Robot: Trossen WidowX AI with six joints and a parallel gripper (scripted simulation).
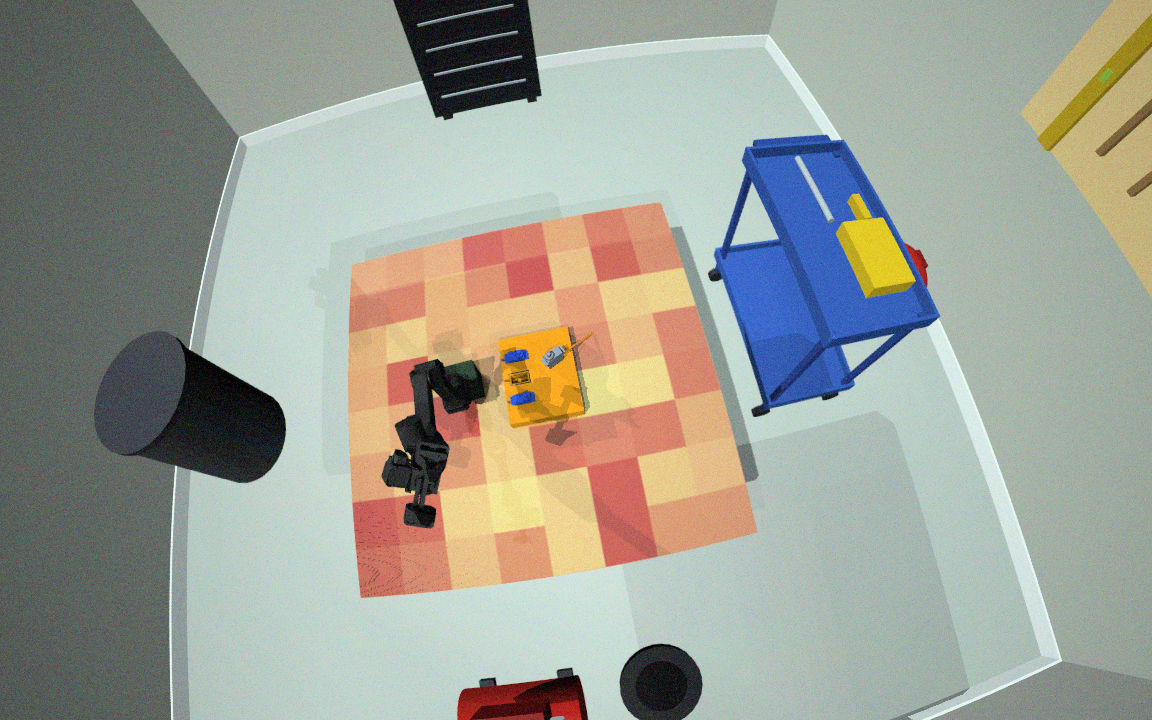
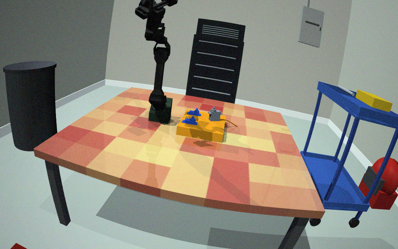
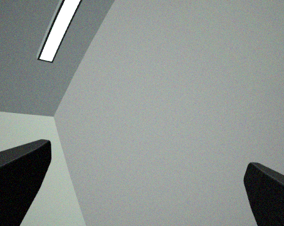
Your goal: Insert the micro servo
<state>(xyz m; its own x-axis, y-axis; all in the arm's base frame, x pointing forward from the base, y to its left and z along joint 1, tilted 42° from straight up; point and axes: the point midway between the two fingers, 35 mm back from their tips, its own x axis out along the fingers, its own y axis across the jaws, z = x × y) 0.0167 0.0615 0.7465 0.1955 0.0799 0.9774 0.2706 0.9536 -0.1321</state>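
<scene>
The deck is 180 mm ahead of my gripper tip, 500 mm to the left of it and 680 mm below it.
</scene>
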